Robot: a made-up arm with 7 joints.
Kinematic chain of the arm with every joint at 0, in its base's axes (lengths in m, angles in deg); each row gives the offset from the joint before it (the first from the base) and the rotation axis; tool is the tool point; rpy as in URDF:
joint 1: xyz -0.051 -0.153 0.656 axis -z
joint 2: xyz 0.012 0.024 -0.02 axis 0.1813 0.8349 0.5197
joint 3: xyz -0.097 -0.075 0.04 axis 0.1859 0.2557 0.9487
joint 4: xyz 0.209 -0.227 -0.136 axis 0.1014 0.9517 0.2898
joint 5: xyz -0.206 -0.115 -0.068 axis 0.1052 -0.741 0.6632
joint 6: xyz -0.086 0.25 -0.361 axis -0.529 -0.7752 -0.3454
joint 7: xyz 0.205 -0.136 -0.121 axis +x
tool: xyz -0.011 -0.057 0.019 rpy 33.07 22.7 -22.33
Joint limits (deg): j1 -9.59..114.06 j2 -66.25..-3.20 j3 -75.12..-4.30 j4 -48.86..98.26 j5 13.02..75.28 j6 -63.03..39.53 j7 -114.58..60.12
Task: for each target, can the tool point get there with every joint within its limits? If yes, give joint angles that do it. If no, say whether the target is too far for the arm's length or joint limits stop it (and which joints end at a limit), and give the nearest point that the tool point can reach.
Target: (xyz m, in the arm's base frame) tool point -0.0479 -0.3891 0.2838
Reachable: yes | joints 24.58 -34.72 -24.24 34.24 57.01 -5.74 -47.10
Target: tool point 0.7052 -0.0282 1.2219
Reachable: no: joint limits stop it (at a limit: joint 1, joint 3, joint 4, joint 5, joint 7) | nearest point 0.5137 -0.4806 0.8259 | short by 0.631 m
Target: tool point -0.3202 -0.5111 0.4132
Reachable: yes | joints 60.02 -20.73 -24.92 -15.12 58.29 20.16 -18.45
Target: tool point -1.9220 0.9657 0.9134
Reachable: no: too far | nearest point -0.9146 0.3062 0.5562 | short by 1.256 m
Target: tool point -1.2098 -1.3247 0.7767
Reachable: no: too far | nearest point -0.7385 -0.8482 0.5960 | short by 0.694 m
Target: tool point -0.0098 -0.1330 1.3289
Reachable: no: joint limits stop it (at a limit: joint 1, joint 2, joint 3, joint 4, joint 5, joint 7) | nearest point 0.2460 -0.5037 0.8809 | short by 0.635 m
